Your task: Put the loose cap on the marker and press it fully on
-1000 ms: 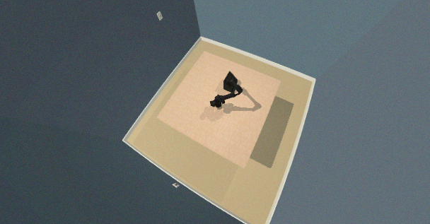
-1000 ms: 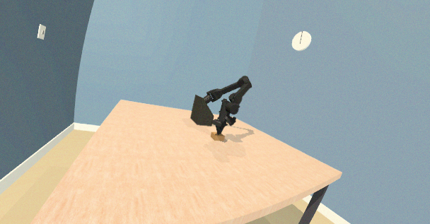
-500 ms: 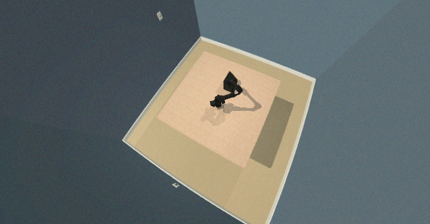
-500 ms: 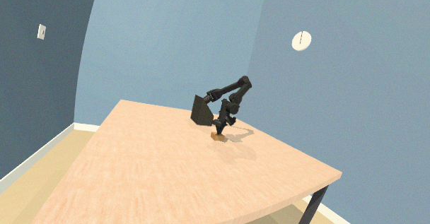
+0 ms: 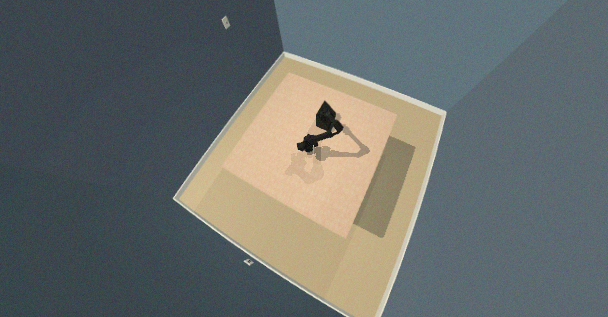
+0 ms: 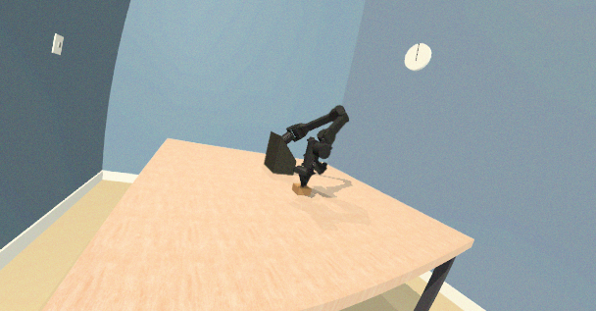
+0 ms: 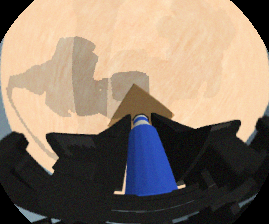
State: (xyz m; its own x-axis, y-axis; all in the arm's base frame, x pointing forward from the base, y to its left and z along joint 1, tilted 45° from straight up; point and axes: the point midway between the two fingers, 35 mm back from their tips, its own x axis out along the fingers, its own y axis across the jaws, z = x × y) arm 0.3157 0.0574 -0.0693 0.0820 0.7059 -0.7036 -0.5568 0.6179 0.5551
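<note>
The tan holder block is 10 mm behind my gripper tip and 20 mm below it. Also, from my gripper tip: white marker 10 mm behind, 40 mm above; then blue cap 10 mm behind, 50 mm above.
</note>
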